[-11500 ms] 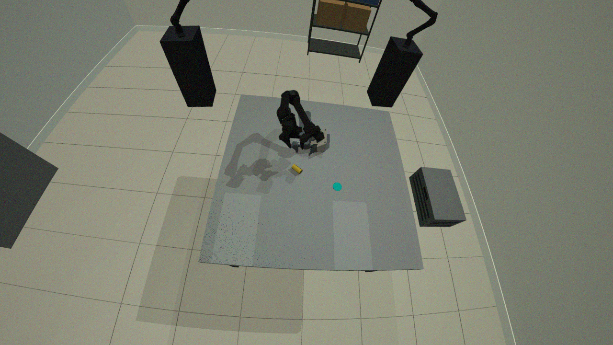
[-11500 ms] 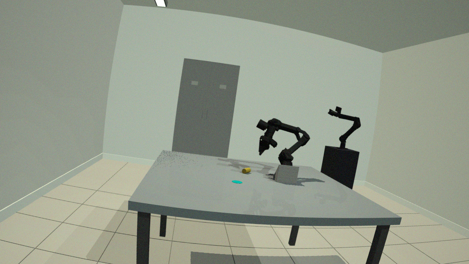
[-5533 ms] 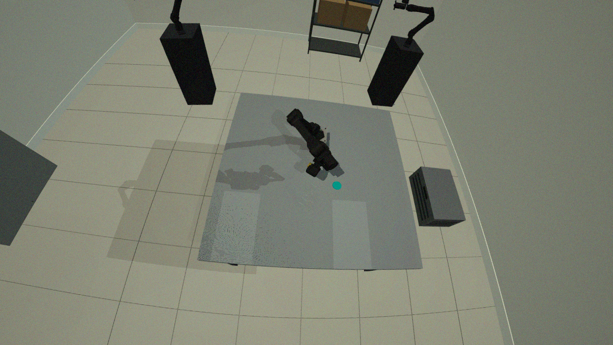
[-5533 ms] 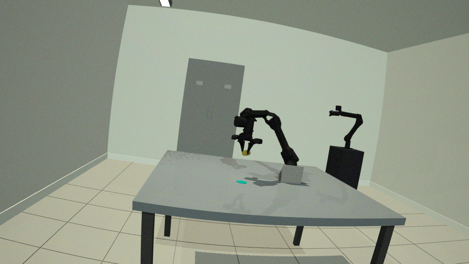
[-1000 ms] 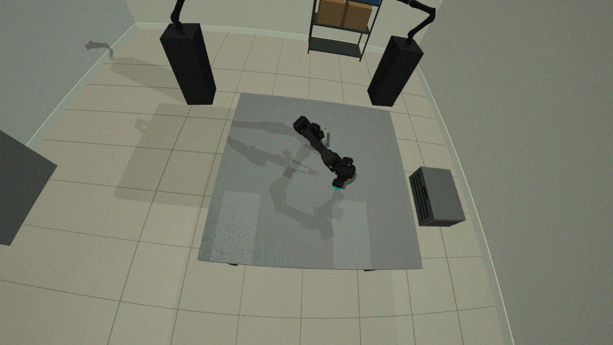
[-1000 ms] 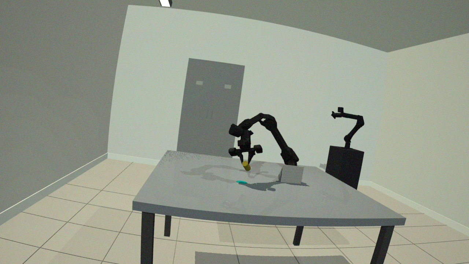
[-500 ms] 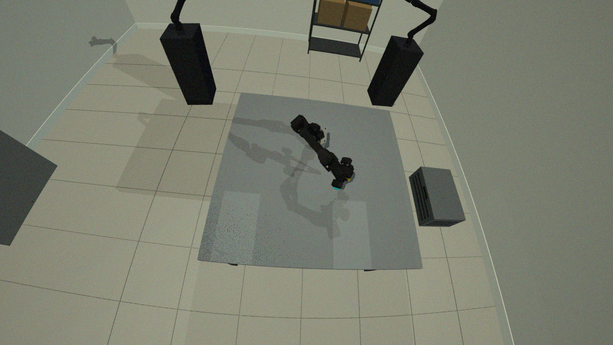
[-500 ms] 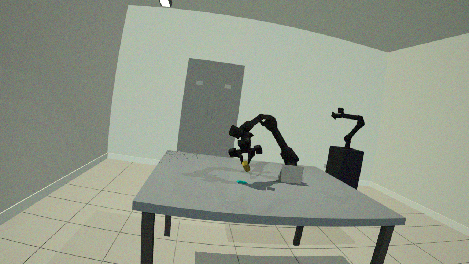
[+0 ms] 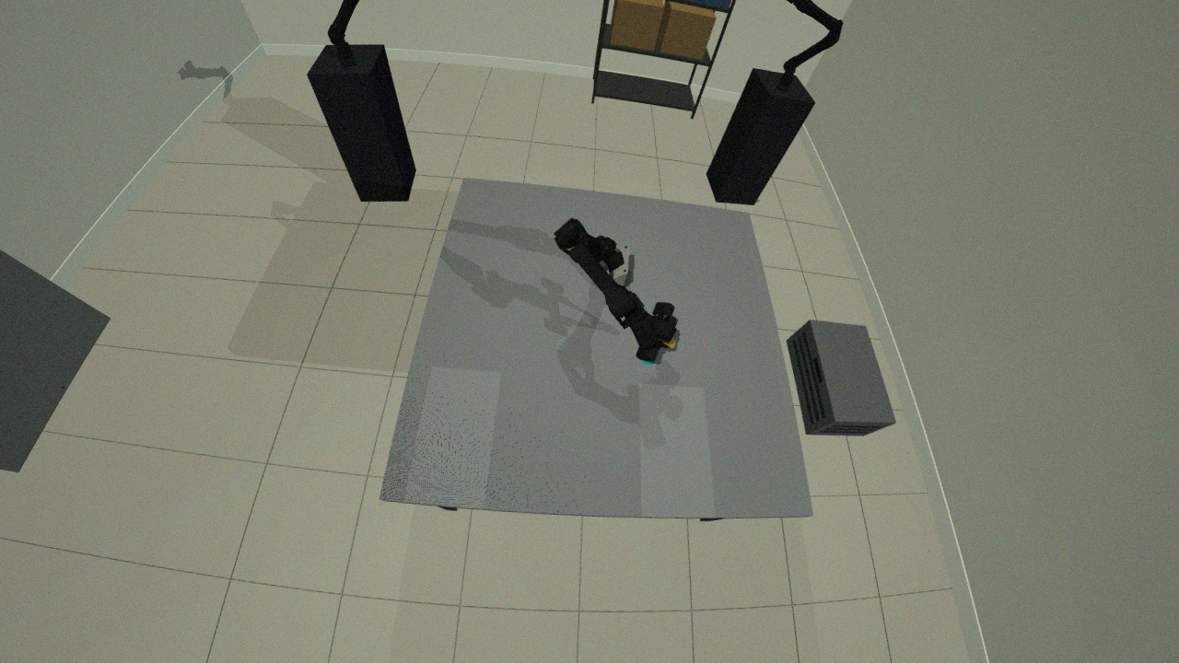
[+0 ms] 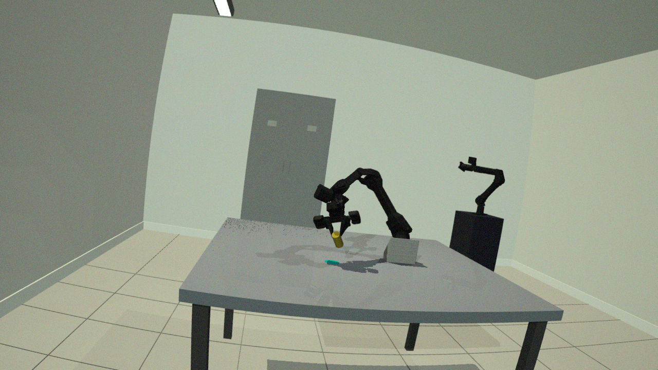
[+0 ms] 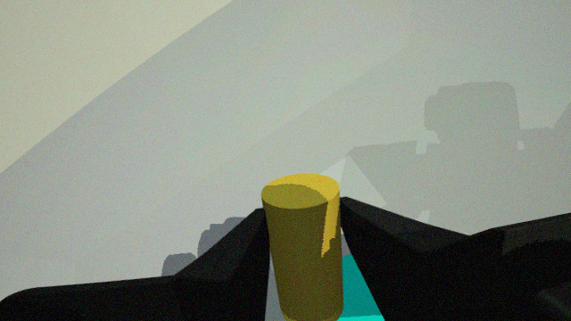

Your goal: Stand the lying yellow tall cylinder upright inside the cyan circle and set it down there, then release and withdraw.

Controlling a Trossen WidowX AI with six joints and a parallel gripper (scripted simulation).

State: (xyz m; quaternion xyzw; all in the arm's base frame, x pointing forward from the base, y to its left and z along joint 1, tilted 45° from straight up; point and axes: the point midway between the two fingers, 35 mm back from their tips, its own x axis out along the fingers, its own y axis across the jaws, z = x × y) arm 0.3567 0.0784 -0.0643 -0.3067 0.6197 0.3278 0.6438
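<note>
My gripper tip is 20 mm above the yellow tall cylinder, 10 mm to the left of it and 10 mm past it. From my gripper tip the other things lie so: cyan circle 120 mm below, 40 mm to the right, 10 mm behind.
</note>
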